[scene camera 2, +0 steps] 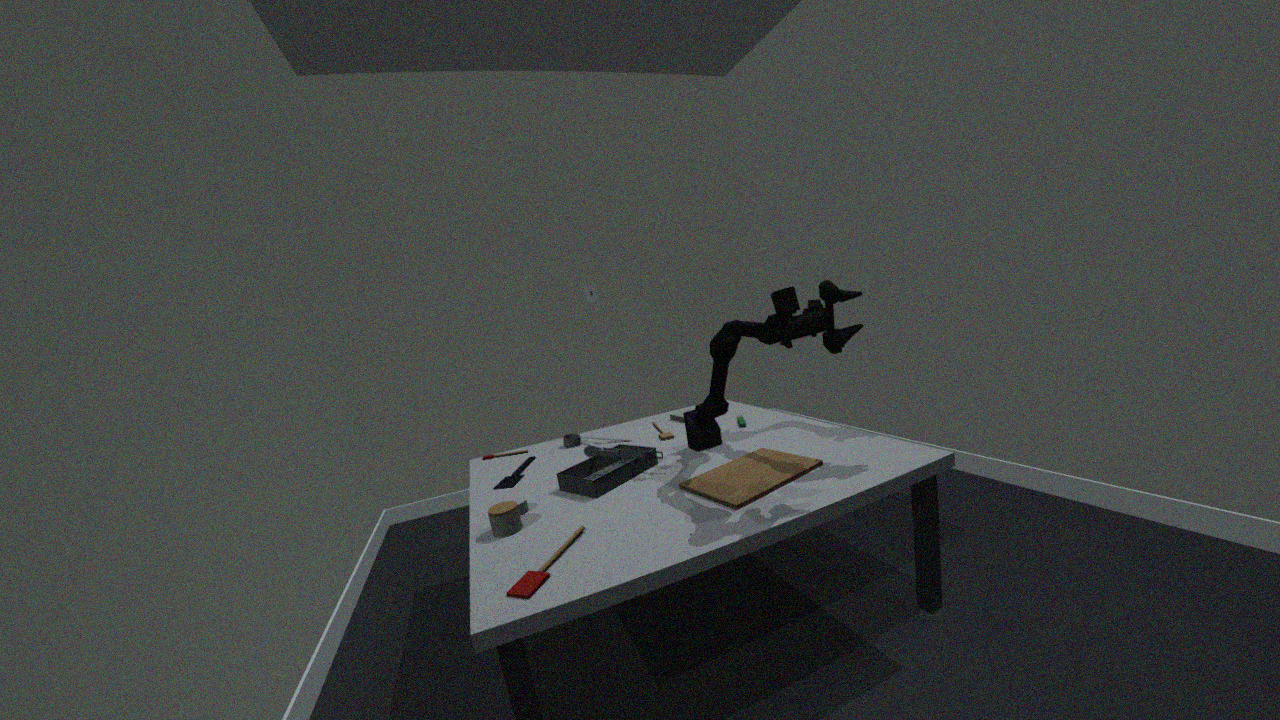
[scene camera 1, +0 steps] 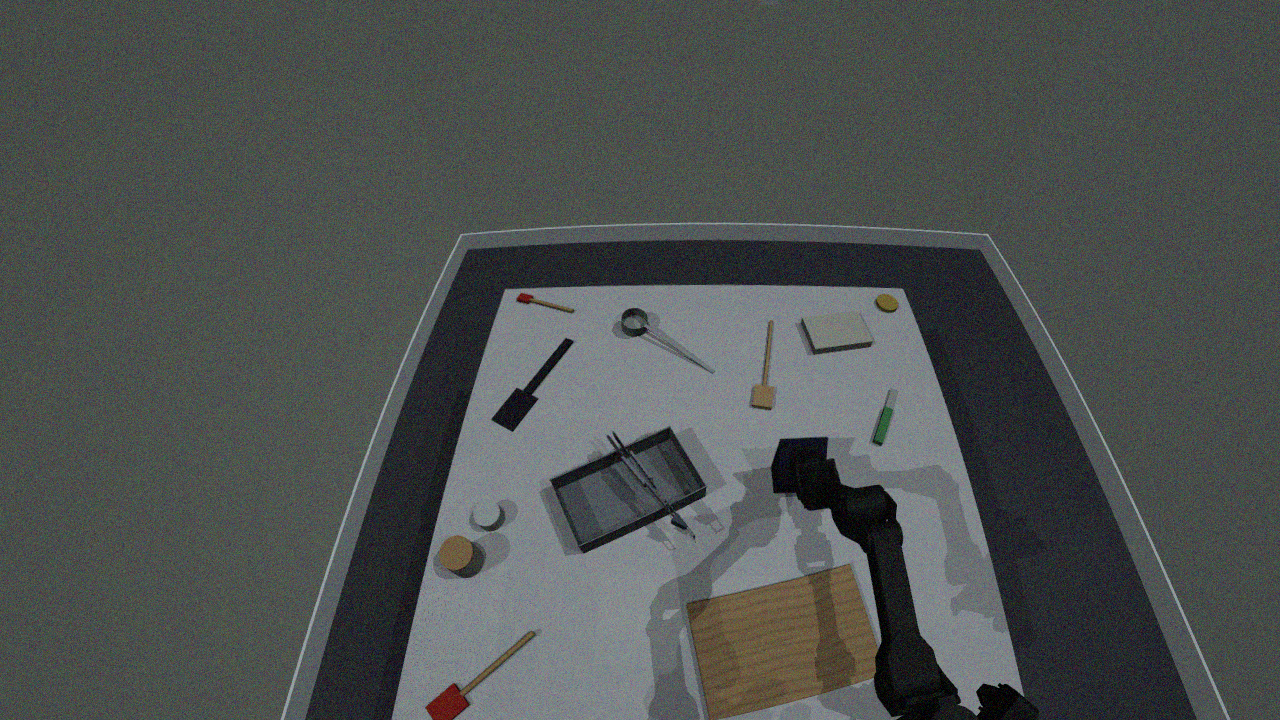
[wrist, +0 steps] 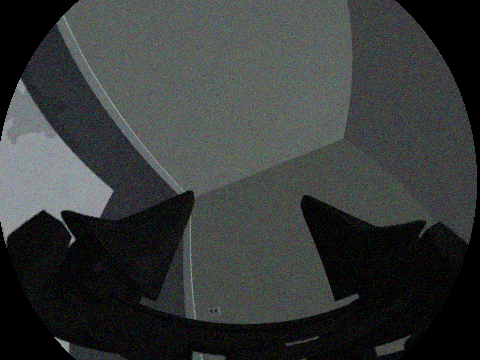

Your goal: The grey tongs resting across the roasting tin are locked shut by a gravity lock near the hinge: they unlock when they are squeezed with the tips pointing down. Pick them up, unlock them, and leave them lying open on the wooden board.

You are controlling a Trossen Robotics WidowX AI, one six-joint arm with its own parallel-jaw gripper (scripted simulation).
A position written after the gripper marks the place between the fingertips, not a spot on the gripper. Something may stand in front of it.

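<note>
Gripper point(scene camera 2: 862, 309), also point(wrist: 249, 198): open, holding nothing. White block point(scene camera 1: 844, 331), out of frame in the wrist view. Black spatula point(scene camera 1: 517, 406), out of frame in the wrist view.
</note>
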